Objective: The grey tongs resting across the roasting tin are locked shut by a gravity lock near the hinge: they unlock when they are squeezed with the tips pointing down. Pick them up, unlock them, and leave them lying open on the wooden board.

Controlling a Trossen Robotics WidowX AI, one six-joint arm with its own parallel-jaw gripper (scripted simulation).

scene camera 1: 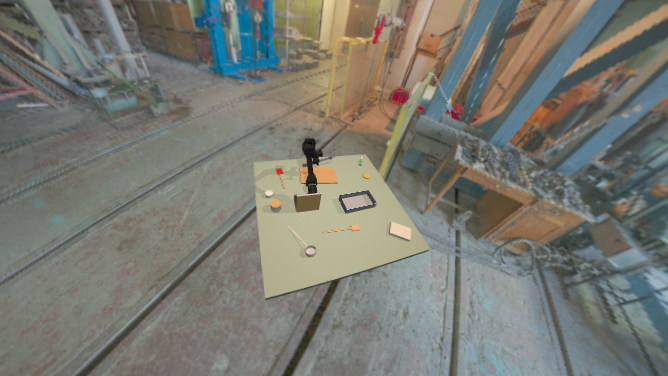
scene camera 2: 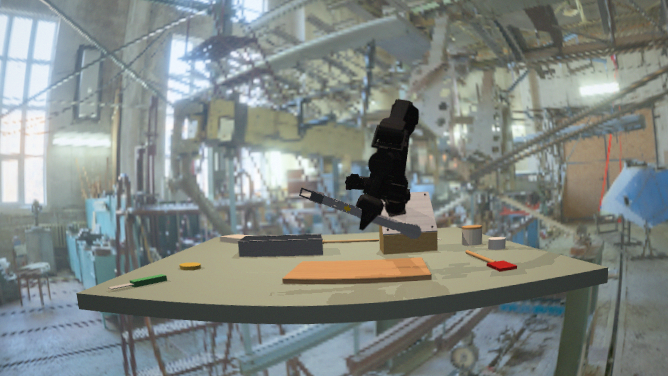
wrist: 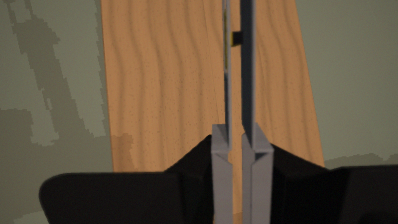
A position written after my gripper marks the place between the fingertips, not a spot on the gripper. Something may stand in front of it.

Observation:
In view: my gripper (scene camera 2: 361,228) and a wooden board (wrist: 164,74).
My gripper also shows in the wrist view (wrist: 229,141).

